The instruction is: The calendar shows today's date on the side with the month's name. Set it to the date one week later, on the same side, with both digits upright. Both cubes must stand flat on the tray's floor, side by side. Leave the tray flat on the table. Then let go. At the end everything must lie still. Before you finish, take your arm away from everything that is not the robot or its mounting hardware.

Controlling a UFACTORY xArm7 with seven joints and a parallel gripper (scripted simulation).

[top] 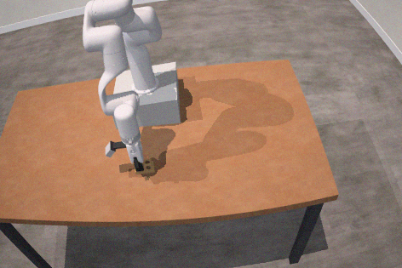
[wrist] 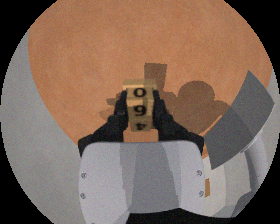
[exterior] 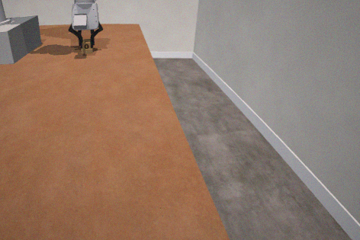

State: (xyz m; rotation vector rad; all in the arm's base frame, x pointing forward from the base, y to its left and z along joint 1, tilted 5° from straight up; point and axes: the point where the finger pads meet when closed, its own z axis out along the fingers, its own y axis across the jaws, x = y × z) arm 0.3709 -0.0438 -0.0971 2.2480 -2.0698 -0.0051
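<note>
Right now my hand is 3 cm above the wooden tray and 2 cm to the right of it.
</note>
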